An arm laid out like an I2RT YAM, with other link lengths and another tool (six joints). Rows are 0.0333 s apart.
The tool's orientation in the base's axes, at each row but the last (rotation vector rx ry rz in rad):
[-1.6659, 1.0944, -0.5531]
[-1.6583, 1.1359, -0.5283]
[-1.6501, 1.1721, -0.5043]
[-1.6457, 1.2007, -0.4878]
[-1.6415, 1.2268, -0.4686]
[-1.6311, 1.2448, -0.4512]
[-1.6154, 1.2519, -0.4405]
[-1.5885, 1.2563, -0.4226]
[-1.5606, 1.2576, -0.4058]
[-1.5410, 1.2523, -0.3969]
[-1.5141, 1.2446, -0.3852]
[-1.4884, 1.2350, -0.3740]
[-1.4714, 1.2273, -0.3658]
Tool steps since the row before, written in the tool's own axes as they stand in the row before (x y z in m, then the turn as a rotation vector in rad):
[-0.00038, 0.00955, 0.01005, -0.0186, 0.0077, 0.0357]
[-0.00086, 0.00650, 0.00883, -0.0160, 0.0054, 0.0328]
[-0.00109, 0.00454, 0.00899, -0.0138, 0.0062, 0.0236]
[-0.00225, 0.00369, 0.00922, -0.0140, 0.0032, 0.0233]
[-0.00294, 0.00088, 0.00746, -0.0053, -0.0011, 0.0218]
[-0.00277, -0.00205, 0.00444, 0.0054, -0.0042, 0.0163]
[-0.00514, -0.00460, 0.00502, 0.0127, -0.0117, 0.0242]
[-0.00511, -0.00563, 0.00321, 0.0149, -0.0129, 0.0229]
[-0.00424, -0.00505, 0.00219, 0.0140, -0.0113, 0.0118]
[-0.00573, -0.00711, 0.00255, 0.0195, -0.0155, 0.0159]
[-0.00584, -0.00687, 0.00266, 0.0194, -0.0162, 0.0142]
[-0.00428, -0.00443, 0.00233, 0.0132, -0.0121, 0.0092]
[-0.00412, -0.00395, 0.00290, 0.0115, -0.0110, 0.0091]
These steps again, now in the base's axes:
[0.00392, 0.00473, -0.01243, 0.0160, 0.0334, -0.0176]
[0.00372, 0.00481, -0.00917, 0.0159, 0.0298, -0.0149]
[0.00442, 0.00522, -0.00747, 0.0094, 0.0234, -0.0123]
[0.00440, 0.00637, -0.00661, 0.0105, 0.0234, -0.0095]
[0.00406, 0.00615, -0.00328, 0.0150, 0.0151, -0.0072]
[0.00331, 0.00451, 0.00055, 0.0167, 0.0030, -0.0049]
[0.00414, 0.00673, 0.00321, 0.0295, 0.0001, -0.0039]
[0.00331, 0.00564, 0.00504, 0.0300, -0.0026, -0.0030]
[0.00258, 0.00427, 0.00484, 0.0203, -0.0072, 0.0004]
[0.00327, 0.00540, 0.00708, 0.0277, -0.0103, 0.0006]
[0.00311, 0.00538, 0.00705, 0.0267, -0.0112, 0.0018]
[0.00222, 0.00410, 0.00465, 0.0183, -0.0080, 0.0023]
[0.00245, 0.00428, 0.00408, 0.0170, -0.0065, 0.0021]

